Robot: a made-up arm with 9 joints. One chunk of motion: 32 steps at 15 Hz.
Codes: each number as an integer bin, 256 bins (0 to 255) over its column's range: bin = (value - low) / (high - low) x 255, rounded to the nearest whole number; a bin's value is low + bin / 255 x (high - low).
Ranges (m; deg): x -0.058..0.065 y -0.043..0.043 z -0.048..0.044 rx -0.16..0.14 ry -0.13..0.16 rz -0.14..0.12
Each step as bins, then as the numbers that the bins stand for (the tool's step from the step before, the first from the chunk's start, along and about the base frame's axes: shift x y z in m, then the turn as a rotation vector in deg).
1 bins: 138 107 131 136 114 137
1 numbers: 0.00856 -0.00691 -0.00074 0.000 0.000 0.000
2 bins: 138 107 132 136 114 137
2 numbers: 0.00856 -0.00691 -0.00038 0.000 0.000 0.000
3 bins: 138 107 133 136 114 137
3 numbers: 0.00856 -0.00691 -0.00002 0.000 0.000 0.000
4 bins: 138 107 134 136 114 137
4 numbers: 0.00856 -0.00691 0.00035 0.000 0.000 0.000
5 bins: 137 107 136 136 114 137
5 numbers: 0.00808 -0.00691 0.00107 0.000 0.000 0.000
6 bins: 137 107 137 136 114 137
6 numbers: 0.00808 -0.00691 0.00143 0.000 0.000 0.000
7 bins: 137 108 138 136 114 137
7 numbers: 0.00808 -0.00658 0.00179 0.000 0.000 0.000
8 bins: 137 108 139 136 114 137
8 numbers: 0.00808 -0.00658 0.00215 0.000 0.000 0.000
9 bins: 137 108 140 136 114 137
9 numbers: 0.00808 -0.00658 0.00251 0.000 0.000 0.000
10 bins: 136 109 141 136 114 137
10 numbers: 0.00760 -0.00624 0.00287 0.000 0.000 0.000
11 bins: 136 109 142 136 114 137
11 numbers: 0.00760 -0.00624 0.00323 0.000 0.000 0.000
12 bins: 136 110 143 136 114 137
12 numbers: 0.00760 -0.00590 0.00359 0.000 0.000 0.000
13 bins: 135 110 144 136 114 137
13 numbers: 0.00712 -0.00590 0.00395 0.000 0.000 0.000
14 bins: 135 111 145 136 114 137
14 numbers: 0.00712 -0.00556 0.00431 0.000 0.000 0.000
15 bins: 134 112 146 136 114 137
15 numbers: 0.00664 -0.00523 0.00467 0.000 0.000 0.000
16 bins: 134 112 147 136 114 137
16 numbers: 0.00664 -0.00523 0.00504 0.000 0.000 0.000
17 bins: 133 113 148 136 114 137
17 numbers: 0.00615 -0.00489 0.00540 0.000 0.000 0.000
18 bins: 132 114 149 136 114 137
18 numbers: 0.00567 -0.00455 0.00576 0.000 0.000 0.000
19 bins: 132 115 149 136 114 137
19 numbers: 0.00567 -0.00422 0.00576 0.000 0.000 0.000
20 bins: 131 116 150 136 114 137
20 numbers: 0.00519 -0.00388 0.00612 0.000 0.000 0.000
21 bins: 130 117 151 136 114 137
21 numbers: 0.00471 -0.00354 0.00648 0.000 0.000 0.000
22 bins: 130 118 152 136 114 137
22 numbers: 0.00471 -0.00320 0.00684 0.000 0.000 0.000
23 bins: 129 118 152 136 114 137
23 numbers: 0.00422 -0.00320 0.00684 0.000 0.000 0.000
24 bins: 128 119 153 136 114 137
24 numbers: 0.00374 -0.00287 0.00720 0.000 0.000 0.000
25 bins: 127 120 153 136 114 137
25 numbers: 0.00326 -0.00253 0.00720 0.000 0.000 0.000
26 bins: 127 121 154 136 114 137
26 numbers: 0.00326 -0.00219 0.00756 0.000 0.000 0.000
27 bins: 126 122 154 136 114 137
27 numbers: 0.00278 -0.00185 0.00756 0.000 0.000 0.000
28 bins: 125 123 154 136 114 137
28 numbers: 0.00229 -0.00152 0.00756 0.000 0.000 0.000
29 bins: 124 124 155 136 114 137
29 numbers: 0.00181 -0.00118 0.00792 0.000 0.000 0.000
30 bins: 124 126 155 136 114 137
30 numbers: 0.00181 -0.00051 0.00792 0.000 0.000 0.000
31 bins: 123 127 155 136 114 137
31 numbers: 0.00133 -0.00017 0.00792 0.000 0.000 0.000
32 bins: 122 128 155 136 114 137
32 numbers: 0.00085 0.00017 0.00792 0.000 0.000 0.000
